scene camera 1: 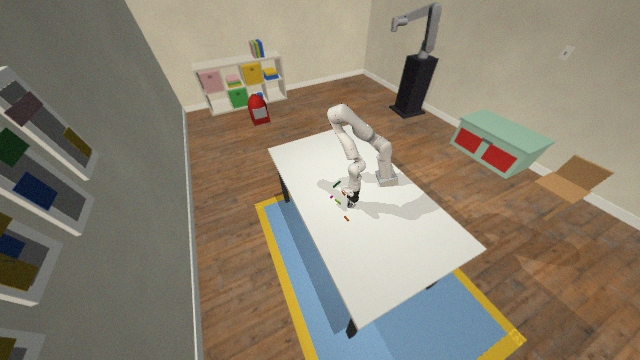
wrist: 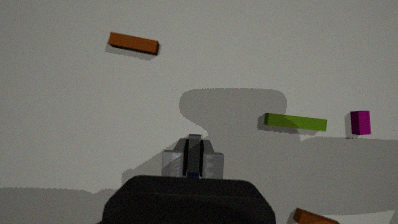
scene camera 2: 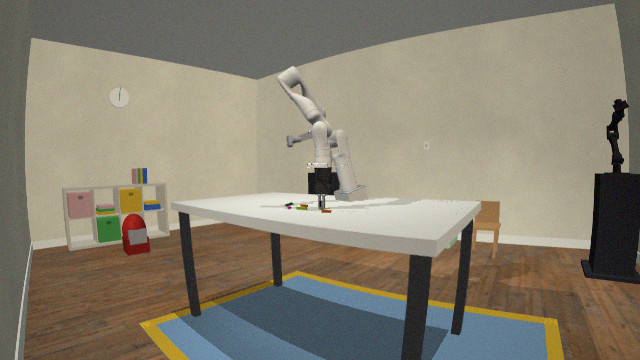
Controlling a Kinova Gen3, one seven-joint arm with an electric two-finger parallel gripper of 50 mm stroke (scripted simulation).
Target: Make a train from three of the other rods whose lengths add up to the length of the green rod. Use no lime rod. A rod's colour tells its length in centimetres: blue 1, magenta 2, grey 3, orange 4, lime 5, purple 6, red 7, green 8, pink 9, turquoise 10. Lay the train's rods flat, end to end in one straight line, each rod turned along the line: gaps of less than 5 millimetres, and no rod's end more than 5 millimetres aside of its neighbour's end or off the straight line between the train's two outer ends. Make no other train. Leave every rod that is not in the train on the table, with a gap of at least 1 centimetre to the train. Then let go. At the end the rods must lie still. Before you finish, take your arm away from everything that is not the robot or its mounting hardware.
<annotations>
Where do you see a lime rod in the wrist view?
At 271, 119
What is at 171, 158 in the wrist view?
My gripper.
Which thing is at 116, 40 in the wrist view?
An orange rod.
</annotations>
